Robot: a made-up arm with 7 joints.
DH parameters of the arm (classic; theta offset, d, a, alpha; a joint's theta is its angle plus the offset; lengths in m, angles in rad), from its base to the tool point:
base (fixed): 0 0.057 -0.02 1.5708
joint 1: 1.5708 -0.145 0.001 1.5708
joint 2: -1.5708 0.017 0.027 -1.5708
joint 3: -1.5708 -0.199 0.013 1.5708
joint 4: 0 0.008 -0.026 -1.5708
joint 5: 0 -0.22 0.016 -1.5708
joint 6: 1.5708 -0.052 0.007 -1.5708
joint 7: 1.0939 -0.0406 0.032 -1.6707
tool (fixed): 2.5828 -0.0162 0 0
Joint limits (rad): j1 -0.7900..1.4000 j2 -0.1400..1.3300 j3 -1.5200..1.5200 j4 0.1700..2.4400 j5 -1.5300..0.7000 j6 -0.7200..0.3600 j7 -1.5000..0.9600
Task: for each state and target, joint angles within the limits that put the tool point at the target. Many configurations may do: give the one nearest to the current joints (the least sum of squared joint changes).
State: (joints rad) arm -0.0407 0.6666 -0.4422 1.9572 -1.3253 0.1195 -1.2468
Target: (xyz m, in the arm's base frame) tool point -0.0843 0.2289 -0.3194
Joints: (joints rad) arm -0.6348 0.8245 -0.7252 1.4020 -1.4199 0.1077 -1.1640
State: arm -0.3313 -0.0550 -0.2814 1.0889 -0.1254 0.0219 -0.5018
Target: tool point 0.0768 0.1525 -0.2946
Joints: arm -0.6101 0.2836 -0.0821 1.3287 -0.0068 -0.1599 -0.5471
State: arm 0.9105 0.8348 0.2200 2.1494 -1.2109 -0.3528 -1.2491
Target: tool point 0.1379 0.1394 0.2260
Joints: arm 1.0878 0.7069 0.0388 2.3762 -1.1551 -0.3012 -1.2140
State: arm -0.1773 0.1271 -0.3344 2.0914 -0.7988 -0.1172 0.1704
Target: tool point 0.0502 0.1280 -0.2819
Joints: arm -0.5768 0.5384 -0.2641 1.7656 -0.9145 -0.1559 0.2250
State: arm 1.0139 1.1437 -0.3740 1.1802 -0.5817 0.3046 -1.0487
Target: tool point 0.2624 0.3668 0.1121
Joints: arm 0.9135 1.3300 -0.4368 1.2505 -0.4970 -0.2247 -1.4269
